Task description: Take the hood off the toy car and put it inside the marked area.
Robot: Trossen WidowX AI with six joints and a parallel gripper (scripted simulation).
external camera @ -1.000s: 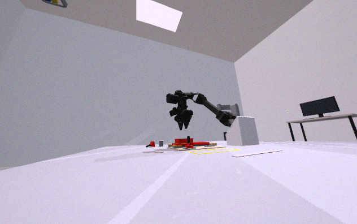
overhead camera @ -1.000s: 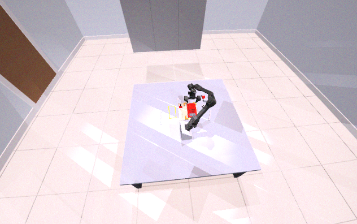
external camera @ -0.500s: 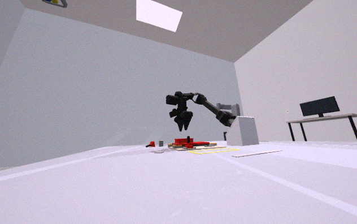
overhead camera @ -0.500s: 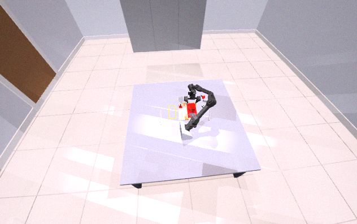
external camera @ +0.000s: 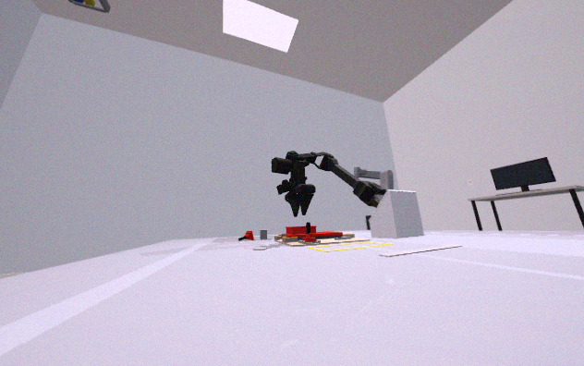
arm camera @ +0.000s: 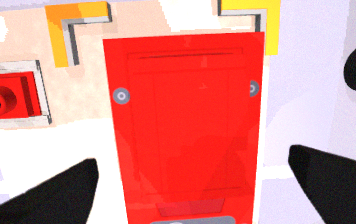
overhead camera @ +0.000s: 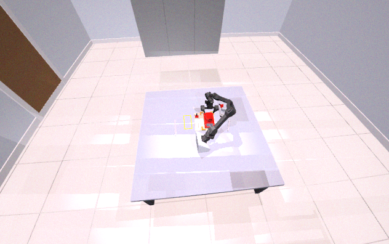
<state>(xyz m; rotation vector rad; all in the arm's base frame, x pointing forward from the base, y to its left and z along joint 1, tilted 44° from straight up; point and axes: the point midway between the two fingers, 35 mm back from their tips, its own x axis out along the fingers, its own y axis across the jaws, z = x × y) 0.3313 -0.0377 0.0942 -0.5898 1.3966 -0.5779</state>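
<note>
My gripper tip is now 5 cm above the red hood. The rest, counted from my gripper tip: thin white strip: 37 cm to the left, 10 cm behind, 9 cm below.
</note>
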